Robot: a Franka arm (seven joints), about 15 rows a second.
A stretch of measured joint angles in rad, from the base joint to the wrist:
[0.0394, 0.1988, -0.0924, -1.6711, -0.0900, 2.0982, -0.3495]
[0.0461, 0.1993, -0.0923, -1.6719, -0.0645, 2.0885, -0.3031]
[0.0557, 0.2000, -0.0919, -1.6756, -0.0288, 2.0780, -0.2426]
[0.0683, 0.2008, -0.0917, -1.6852, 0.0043, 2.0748, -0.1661]
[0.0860, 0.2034, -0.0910, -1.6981, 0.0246, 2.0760, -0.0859]
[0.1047, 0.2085, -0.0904, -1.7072, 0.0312, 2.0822, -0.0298]
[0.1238, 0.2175, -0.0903, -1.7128, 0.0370, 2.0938, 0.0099]
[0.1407, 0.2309, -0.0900, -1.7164, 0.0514, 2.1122, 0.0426]
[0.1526, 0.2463, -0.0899, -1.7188, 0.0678, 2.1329, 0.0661]
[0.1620, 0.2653, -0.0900, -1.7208, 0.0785, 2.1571, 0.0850]
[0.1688, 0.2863, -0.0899, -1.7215, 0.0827, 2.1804, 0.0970]
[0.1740, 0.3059, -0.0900, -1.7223, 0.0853, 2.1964, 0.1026]
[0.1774, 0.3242, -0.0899, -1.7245, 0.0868, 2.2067, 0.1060]
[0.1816, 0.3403, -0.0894, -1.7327, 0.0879, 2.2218, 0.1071]
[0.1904, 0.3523, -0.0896, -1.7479, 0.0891, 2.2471, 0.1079]
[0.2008, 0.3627, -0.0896, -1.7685, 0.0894, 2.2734, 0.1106]
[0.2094, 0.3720, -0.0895, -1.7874, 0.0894, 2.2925, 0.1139]
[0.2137, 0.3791, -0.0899, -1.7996, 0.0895, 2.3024, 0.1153]
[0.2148, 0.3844, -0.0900, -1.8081, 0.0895, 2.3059, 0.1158]
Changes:
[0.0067, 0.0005, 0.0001, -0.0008, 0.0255, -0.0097, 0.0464]
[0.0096, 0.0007, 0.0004, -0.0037, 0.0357, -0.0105, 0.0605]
[0.0126, 0.0008, 0.0002, -0.0096, 0.0331, -0.0032, 0.0765]
[0.0177, 0.0026, 0.0007, -0.0129, 0.0203, 0.0012, 0.0802]
[0.0187, 0.0051, 0.0006, -0.0091, 0.0066, 0.0062, 0.0561]
[0.0191, 0.0090, 0.0001, -0.0056, 0.0058, 0.0116, 0.0397]
[0.0169, 0.0134, 0.0003, -0.0036, 0.0144, 0.0184, 0.0327]
[0.0119, 0.0154, 0.0001, -0.0024, 0.0164, 0.0207, 0.0235]
[0.0094, 0.0190, -0.0001, -0.0020, 0.0107, 0.0242, 0.0189]
[0.0068, 0.0210, 0.0001, -0.0007, 0.0042, 0.0233, 0.0120]
[0.0052, 0.0196, -0.0001, -0.0008, 0.0026, 0.0160, 0.0056]
[0.0034, 0.0183, 0.0001, -0.0022, 0.0015, 0.0103, 0.0034]
[0.0042, 0.0161, 0.0005, -0.0082, 0.0011, 0.0151, 0.0011]
[0.0088, 0.0120, -0.0002, -0.0152, 0.0012, 0.0253, 0.0008]
[0.0104, 0.0104, 0.0000, -0.0206, 0.0003, 0.0263, 0.0027]
[0.0086, 0.0093, 0.0001, -0.0189, 0.0000, 0.0191, 0.0033]
[0.0043, 0.0071, -0.0004, -0.0122, 0.0001, 0.0099, 0.0014]
[0.0011, 0.0053, -0.0001, -0.0085, 0.0000, 0.0035, 0.0005]

